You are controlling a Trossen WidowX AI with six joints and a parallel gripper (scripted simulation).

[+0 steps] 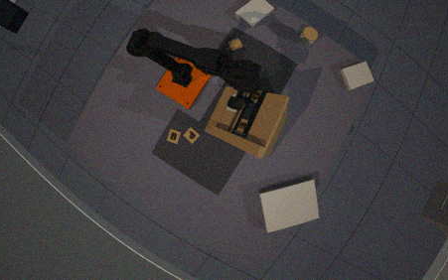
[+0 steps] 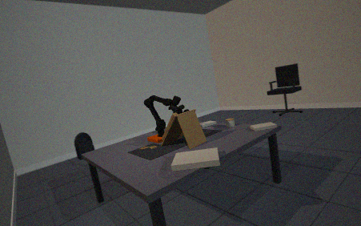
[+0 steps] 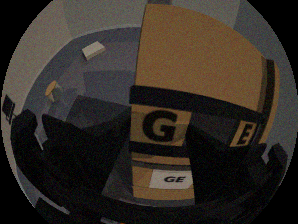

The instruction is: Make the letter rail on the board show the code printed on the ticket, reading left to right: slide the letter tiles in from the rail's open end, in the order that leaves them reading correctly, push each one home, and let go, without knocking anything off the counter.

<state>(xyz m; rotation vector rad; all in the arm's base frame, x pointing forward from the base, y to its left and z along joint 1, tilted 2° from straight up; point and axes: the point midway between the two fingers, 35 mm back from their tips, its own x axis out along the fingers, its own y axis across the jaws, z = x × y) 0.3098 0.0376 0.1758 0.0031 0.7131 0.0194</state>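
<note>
My gripper tip is 70 mm past the white ticket, 50 mm to the left of it and 80 mm above it. Also, from my gripper tip: small cup 110 mm ahead, 470 mm to the left, 140 mm below; then white slab 390 mm ahead, 350 mm to the right, 150 mm below; then dark mat 140 mm behind, 60 mm to the right, 170 mm below.
</note>
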